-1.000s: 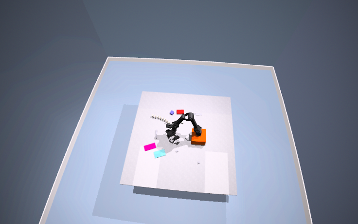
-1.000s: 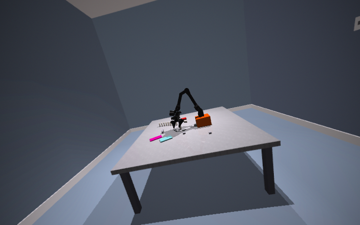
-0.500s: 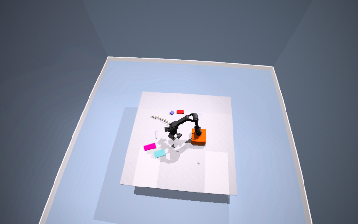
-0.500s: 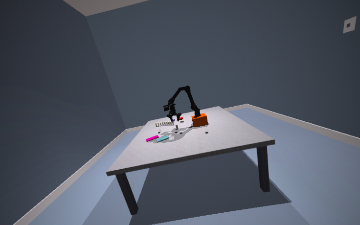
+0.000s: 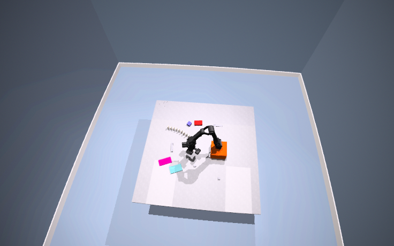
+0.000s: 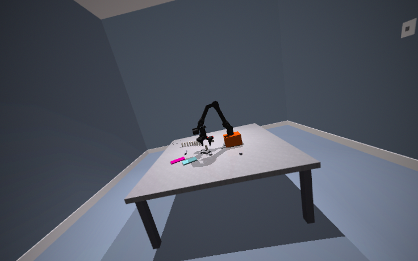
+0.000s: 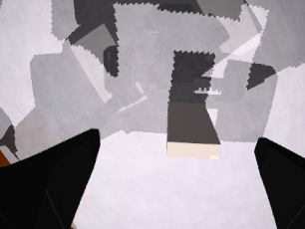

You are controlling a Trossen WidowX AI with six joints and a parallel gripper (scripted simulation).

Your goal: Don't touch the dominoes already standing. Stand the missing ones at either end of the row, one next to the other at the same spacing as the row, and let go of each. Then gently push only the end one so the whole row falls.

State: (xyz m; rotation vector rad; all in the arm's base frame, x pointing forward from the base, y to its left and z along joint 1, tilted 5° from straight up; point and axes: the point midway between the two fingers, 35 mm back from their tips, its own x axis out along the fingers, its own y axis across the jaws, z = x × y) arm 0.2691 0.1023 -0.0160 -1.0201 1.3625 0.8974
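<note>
Now: the red block 50 mm ahead of my gripper tip, 380 mm to the right of it and 30 mm below it. From my gripper tip the other things lie so: purple block: 150 mm ahead, 330 mm to the right, 20 mm below; then magenta tile: 260 mm ahead, 200 mm to the left, 40 mm below; then cyan block: 120 mm ahead, 240 mm to the left, 30 mm below.
</note>
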